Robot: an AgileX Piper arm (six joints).
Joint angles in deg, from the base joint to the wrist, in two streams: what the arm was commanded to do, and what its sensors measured. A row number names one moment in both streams.
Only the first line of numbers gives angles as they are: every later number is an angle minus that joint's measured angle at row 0.
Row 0, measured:
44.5 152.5 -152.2 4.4 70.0 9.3
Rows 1 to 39, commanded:
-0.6 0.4 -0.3 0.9 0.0 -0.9
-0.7 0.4 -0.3 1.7 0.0 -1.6
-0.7 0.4 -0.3 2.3 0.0 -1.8
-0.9 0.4 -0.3 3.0 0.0 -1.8
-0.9 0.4 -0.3 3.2 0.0 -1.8
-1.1 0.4 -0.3 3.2 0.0 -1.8
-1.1 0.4 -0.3 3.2 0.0 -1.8
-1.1 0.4 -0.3 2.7 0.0 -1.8
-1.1 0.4 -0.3 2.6 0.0 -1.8
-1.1 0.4 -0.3 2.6 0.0 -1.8
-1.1 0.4 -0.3 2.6 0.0 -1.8
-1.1 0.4 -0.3 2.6 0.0 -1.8
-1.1 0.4 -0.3 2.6 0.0 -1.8
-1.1 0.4 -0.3 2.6 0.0 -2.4
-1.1 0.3 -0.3 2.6 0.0 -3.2
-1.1 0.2 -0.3 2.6 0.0 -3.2
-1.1 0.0 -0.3 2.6 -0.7 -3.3
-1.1 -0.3 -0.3 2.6 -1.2 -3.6
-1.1 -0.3 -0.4 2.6 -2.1 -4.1
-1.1 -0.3 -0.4 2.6 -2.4 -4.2
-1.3 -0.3 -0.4 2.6 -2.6 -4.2
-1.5 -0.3 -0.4 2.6 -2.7 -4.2
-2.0 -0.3 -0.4 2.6 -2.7 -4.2
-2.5 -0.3 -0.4 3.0 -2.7 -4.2
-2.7 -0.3 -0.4 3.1 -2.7 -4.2
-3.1 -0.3 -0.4 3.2 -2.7 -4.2
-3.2 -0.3 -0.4 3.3 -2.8 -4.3
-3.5 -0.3 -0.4 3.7 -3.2 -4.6
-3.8 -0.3 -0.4 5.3 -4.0 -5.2
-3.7 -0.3 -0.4 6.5 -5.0 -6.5
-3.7 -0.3 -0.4 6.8 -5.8 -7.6
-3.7 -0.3 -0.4 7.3 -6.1 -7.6
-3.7 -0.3 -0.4 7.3 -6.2 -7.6
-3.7 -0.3 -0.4 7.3 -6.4 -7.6
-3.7 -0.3 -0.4 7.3 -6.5 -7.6
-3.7 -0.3 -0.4 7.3 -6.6 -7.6
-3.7 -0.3 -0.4 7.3 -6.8 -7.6
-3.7 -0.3 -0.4 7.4 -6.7 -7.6
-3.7 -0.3 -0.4 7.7 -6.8 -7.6
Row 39, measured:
-3.4 0.4 -0.1 7.0 -5.9 -6.9
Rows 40 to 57, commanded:
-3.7 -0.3 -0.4 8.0 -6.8 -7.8
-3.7 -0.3 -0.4 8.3 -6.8 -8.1
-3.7 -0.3 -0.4 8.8 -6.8 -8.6
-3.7 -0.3 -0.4 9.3 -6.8 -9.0
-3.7 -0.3 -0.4 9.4 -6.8 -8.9
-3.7 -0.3 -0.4 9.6 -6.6 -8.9
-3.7 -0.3 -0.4 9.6 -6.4 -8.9
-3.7 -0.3 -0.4 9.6 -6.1 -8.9
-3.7 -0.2 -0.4 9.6 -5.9 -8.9
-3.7 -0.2 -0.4 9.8 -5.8 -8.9
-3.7 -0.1 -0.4 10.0 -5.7 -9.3
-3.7 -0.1 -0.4 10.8 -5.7 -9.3
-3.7 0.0 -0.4 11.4 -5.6 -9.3
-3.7 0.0 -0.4 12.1 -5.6 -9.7
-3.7 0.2 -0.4 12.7 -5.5 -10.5
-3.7 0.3 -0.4 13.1 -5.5 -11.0
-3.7 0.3 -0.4 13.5 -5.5 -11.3
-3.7 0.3 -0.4 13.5 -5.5 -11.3
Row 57, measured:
-3.4 0.4 -0.1 11.8 -6.2 -9.6
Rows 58 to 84, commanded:
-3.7 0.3 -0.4 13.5 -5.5 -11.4
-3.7 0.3 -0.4 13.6 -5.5 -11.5
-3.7 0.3 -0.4 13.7 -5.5 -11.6
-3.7 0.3 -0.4 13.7 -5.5 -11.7
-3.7 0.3 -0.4 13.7 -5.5 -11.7
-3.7 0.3 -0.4 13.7 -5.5 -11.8
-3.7 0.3 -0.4 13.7 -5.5 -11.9
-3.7 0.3 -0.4 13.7 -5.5 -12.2
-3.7 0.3 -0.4 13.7 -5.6 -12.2
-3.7 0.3 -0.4 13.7 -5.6 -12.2
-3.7 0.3 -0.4 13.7 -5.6 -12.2
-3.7 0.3 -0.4 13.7 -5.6 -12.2
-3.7 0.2 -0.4 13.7 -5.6 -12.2
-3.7 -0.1 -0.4 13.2 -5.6 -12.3
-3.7 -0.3 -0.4 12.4 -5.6 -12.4
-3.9 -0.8 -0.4 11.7 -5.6 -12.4
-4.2 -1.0 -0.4 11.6 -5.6 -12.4
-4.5 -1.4 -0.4 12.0 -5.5 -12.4
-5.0 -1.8 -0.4 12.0 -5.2 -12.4
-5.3 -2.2 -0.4 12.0 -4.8 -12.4
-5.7 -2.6 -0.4 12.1 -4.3 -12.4
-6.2 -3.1 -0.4 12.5 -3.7 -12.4
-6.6 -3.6 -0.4 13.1 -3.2 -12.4
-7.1 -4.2 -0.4 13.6 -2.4 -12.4
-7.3 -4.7 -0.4 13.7 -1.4 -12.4
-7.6 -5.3 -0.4 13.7 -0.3 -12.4
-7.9 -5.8 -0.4 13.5 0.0 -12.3
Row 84, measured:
-6.5 -3.1 -0.1 12.9 -3.0 -11.9
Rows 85 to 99, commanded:
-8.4 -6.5 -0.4 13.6 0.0 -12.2
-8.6 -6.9 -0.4 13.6 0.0 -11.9
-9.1 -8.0 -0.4 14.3 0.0 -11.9
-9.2 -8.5 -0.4 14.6 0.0 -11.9
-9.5 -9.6 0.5 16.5 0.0 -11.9
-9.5 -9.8 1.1 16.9 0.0 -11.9
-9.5 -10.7 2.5 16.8 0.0 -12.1
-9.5 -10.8 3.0 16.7 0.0 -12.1
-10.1 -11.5 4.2 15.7 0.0 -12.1
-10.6 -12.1 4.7 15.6 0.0 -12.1
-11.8 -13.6 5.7 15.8 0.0 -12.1
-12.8 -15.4 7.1 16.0 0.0 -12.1
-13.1 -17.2 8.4 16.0 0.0 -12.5
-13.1 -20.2 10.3 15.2 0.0 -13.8
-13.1 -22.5 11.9 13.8 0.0 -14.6
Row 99, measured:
-12.4 -15.0 8.2 16.0 -0.1 -12.2
